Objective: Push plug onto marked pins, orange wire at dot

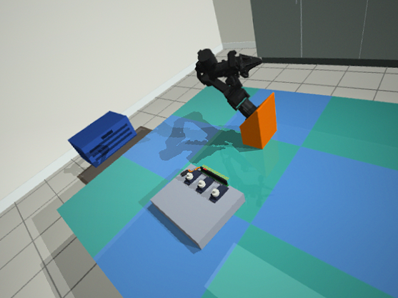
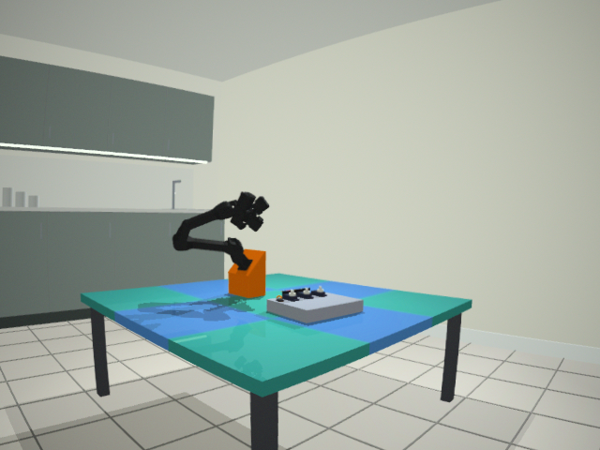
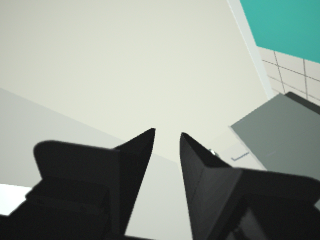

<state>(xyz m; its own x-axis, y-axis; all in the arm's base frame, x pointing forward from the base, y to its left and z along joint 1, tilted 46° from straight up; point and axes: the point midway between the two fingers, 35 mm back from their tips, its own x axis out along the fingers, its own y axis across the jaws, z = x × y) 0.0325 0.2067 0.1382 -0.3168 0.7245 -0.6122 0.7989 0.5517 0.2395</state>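
The red band lies 320 mm ahead of my gripper tip, 140 mm to the right of it and 320 mm below it. Round my gripper tip: grey printed holder: 480 mm ahead, 120 mm to the right, 370 mm below.
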